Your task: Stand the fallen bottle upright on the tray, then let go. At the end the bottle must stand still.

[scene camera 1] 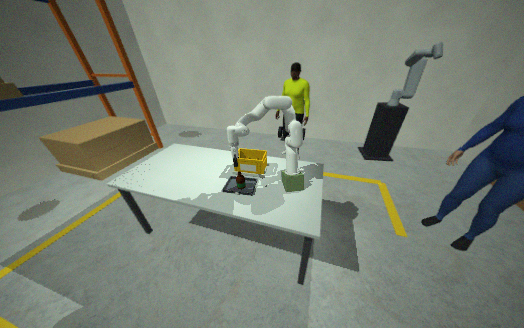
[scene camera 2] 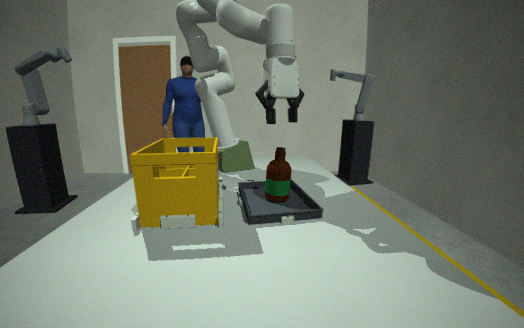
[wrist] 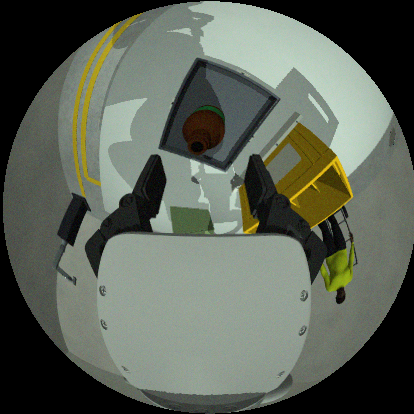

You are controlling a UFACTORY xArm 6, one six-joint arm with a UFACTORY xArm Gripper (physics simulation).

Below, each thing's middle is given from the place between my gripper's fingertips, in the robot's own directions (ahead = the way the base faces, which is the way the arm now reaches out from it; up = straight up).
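The dark tray [scene camera 2: 259,210] is 220 mm below my hand, 10 mm behind it and 10 mm to the right of it. Then there is the yellow crate [scene camera 2: 166,183], which I find 270 mm to the right of my hand, 150 mm below it and 50 mm behind it; going by their middles, it is the farthest from my hand of the things named here. The brown bottle [wrist: 204,128] is 150 mm below my hand and 20 mm behind it. Going by their middles, that bottle is the nearest to my hand among these.
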